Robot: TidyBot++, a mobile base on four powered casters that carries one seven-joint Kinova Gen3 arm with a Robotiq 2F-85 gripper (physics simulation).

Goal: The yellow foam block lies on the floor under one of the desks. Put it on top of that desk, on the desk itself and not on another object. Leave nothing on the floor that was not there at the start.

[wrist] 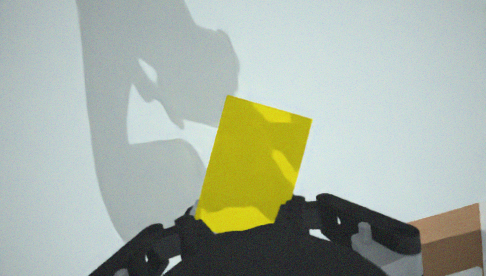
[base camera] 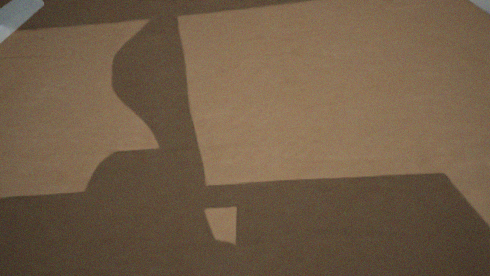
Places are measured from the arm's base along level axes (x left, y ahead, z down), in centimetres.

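Where they show: gripper, fingertip midpoint: [wrist: 239,202].
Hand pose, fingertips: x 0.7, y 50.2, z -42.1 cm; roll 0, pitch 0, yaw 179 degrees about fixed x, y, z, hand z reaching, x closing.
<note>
Each offset is from my fingertips to the top centre of the thing. "spot": to the spot under its first point. Level surfaces: height alone.
The yellow foam block @(dz -4.7, dx -1.2, dy +3.6 cm) [wrist: 254,165] is held between the fingers in the wrist view, a little turned, with shadow over most of its face. My gripper [wrist: 239,202] is shut on it. Behind and below the block is the white desk top @(dz +9.8 cm) [wrist: 375,125], which fills most of the wrist view. The arm's shadow falls on the desk top at the left and reaches close to the block. How high the block is above the desk top I cannot tell exactly. The block and the gripper do not show in the base camera view.
Brown floor @(dz +81.7 cm) [base camera: 325,100] [wrist: 450,220] shows in the base camera view with the robot's shadow across it, and past the desk's edge at the lower right of the wrist view. Pale white parts @(spot: dz +79.8, dx +68.6, dy +45.6 cm) [base camera: 20,15] show at the top left and top right corners of the base camera view.
</note>
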